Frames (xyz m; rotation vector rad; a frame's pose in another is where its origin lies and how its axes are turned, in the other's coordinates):
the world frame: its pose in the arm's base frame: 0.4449 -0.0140 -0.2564 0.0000 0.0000 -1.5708
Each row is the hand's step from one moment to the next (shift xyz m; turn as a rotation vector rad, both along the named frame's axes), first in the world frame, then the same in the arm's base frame.
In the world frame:
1: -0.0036 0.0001 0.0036 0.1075 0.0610 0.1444
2: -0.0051 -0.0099 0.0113 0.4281 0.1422 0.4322
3: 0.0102 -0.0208 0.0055 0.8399 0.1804 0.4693
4: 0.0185 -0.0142 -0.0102 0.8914 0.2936 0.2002
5: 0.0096 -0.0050 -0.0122 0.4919 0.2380 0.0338
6: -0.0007 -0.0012 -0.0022 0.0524 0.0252 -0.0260
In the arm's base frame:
1: 0.0001 0.0036 0.0036 0.0610 -0.1075 0.1444
2: -0.0099 0.0051 0.0113 0.1422 -0.4281 0.4322
3: -0.0208 -0.0102 0.0055 0.1804 -0.8399 0.4693
4: -0.0142 -0.0185 -0.0102 0.2936 -0.8914 0.2002
5: -0.0050 -0.0096 -0.0122 0.2380 -0.4919 0.0338
6: -0.0012 0.0007 -0.0022 0.0252 -0.0524 -0.0260

